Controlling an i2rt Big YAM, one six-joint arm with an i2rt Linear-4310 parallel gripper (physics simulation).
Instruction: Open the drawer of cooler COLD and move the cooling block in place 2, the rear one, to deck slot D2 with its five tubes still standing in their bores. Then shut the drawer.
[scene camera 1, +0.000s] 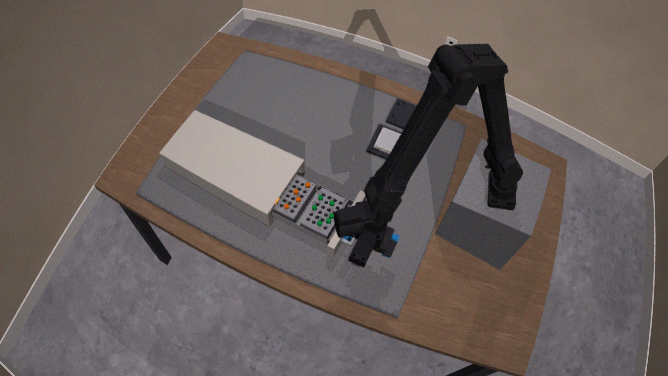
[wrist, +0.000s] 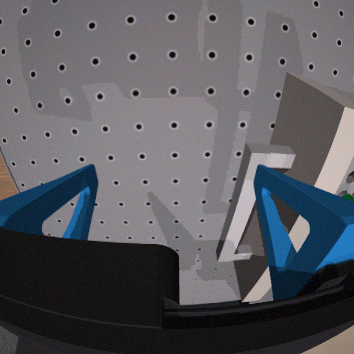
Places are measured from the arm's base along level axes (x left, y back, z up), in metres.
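Pixels of known places: gripper, fingertip midpoint: (wrist: 175, 173); arm's base at its link origin: (scene camera 1: 501, 191).
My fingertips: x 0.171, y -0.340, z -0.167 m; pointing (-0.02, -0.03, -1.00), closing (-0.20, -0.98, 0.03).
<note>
For each thing: its middle in the pictures, then the offset to it from my fingertips. "spot": a spot on its surface instead. Level surfaces: height alone.
- rear cooling block at the middle of its body: (scene camera 1: 292, 198) dx -0.100, dy -0.239, dz -0.011 m
- front block at the middle of its body: (scene camera 1: 324, 214) dx -0.074, dy -0.138, dz -0.011 m
- pale handle at a spot on its surface: (wrist: 241, 200) spot: dx -0.030, dy -0.038, dz +0.001 m
- dark slot frame at a spot on its surface: (scene camera 1: 376, 141) spot: dx -0.370, dy -0.044, dz -0.018 m
- white plate at the middle of its body: (scene camera 1: 396, 144) dx -0.384, dy +0.021, dz -0.025 m
- dark slot plate at the middle of its body: (scene camera 1: 413, 117) dx -0.523, dy +0.063, dz -0.033 m
- wooden table at its surface level: dz -0.057 m
- perforated mat at its surface level: dz -0.044 m
The cream cooler (scene camera 1: 232, 162) has its drawer pulled out. The rear cooling block (scene camera 1: 291, 200), with several orange tubes upright in it, sits in the drawer beside the cooler's opening. The front block (scene camera 1: 322, 212) holds green tubes. The drawer front (scene camera 1: 334, 245) (wrist: 312, 130) carries a pale handle (wrist: 241, 200). My gripper (scene camera 1: 369, 246) (wrist: 175, 173) is open and empty, low by the drawer front. In the wrist view its right finger overlaps the handle; whether they touch cannot be told. Two dark deck slots show at the back; I cannot tell which is D2.
One dark slot frame (scene camera 1: 375, 140) holds a white plate (scene camera 1: 387, 141); a dark slot plate (scene camera 1: 397, 112) lies behind it, partly hidden by the arm. The grey pedestal (scene camera 1: 480, 230) bears the arm's base. All stand on the wooden table (scene camera 1: 465, 305), partly covered by a perforated mat (scene camera 1: 280, 80).
</note>
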